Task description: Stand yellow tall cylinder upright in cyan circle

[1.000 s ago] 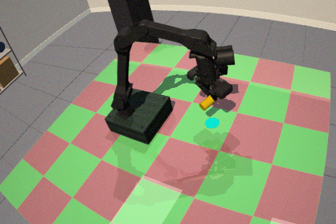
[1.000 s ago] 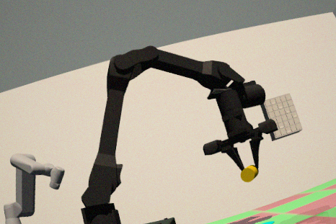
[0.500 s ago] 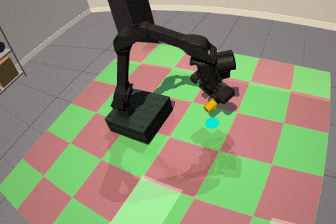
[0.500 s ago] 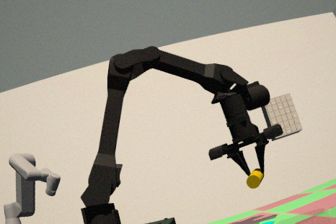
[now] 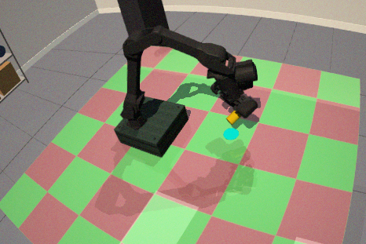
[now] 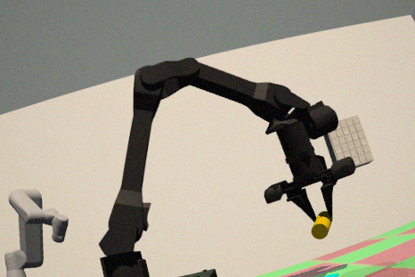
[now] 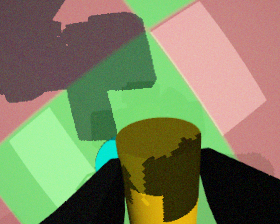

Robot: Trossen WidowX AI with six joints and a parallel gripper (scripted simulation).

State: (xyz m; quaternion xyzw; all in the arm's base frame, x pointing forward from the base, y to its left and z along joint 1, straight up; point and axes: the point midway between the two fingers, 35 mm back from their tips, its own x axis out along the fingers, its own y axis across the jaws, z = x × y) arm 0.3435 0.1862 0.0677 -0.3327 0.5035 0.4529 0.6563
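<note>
The cyan circle lies 3 cm behind my gripper tip, 2 cm to the right of it and 12 cm below it. Round my gripper tip: yellow cylinder (1 cm behind, 2 cm to the right, 1 cm below).
</note>
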